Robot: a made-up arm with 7 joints.
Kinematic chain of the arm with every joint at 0, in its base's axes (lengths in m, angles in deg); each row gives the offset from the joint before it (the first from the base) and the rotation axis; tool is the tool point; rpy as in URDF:
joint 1: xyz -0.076 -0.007 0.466 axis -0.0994 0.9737 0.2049
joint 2: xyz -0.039 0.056 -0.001 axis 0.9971 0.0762 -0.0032
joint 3: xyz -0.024 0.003 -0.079 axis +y
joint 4: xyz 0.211 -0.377 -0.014 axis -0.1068 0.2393 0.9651
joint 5: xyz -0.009 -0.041 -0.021 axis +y
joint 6: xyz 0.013 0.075 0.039 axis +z
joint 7: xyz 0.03 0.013 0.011 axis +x
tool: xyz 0.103 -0.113 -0.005 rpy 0 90 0
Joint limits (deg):
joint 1: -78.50..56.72
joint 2: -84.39..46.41
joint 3: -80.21..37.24
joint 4: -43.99..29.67
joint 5: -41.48..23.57
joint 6: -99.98..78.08
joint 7: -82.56..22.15
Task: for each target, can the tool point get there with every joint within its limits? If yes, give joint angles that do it. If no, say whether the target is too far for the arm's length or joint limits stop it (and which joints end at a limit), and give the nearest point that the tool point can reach.
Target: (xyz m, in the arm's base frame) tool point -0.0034 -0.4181 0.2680
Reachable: yes | joints -11.70 26.36 -48.83 13.65 -33.50 -76.39 -2.37
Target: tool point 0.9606 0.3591 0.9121
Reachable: no: too far | nearest point 0.4231 0.1732 0.6818 | short by 0.614 m
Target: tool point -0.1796 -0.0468 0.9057
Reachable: yes | joints -41.05 -63.83 -16.89 -15.17 -28.89 36.21 1.89
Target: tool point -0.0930 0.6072 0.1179
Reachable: no: joint limits stop it (at a limit: joint 2, joint 3, joint 5) | nearest point -0.0503 0.1366 0.0743 | short by 0.475 m
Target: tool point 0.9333 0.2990 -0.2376
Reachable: no: too far | nearest point 0.4035 0.0111 0.1145 | short by 0.698 m
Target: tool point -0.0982 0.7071 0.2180
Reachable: no: joint limits stop it (at a limit: joint 1, joint 2, joint 3, joint 6, joint 7) | nearest point -0.3359 0.3337 0.4504 | short by 0.500 m
